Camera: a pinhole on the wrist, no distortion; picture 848 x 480 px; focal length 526.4 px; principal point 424.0 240.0 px. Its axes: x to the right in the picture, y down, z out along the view. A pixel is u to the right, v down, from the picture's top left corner.
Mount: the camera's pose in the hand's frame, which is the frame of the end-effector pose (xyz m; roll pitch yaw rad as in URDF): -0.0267 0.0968 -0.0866 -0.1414 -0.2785 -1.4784
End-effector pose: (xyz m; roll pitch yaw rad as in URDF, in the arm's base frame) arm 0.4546 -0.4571 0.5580 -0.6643 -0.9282 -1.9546
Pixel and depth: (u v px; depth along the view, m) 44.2 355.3 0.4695
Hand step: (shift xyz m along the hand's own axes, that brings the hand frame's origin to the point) 0.0991 0.5599 0.2532
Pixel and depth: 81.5 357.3 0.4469
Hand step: 0.0975 0.5074 0.2454
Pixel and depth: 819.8 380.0 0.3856
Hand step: 0.1449 -0.0658 0.3463
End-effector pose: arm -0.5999 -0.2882 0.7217 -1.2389 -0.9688 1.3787
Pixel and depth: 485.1 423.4 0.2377
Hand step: 0.0851 0.1423 0.1360
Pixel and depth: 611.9 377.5 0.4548
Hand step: 0.1576 0.0768 0.3748
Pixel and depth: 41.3 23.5 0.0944
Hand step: -0.0603 0.1873 -0.0103
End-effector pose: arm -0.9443 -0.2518 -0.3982 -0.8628 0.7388 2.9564
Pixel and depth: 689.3 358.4 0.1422
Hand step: 0.0277 0.0703 0.0641
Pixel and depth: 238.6 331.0 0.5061
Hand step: 0.1024 0.4158 0.3343
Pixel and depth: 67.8 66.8 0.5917
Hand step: -0.1867 0.6379 0.3929
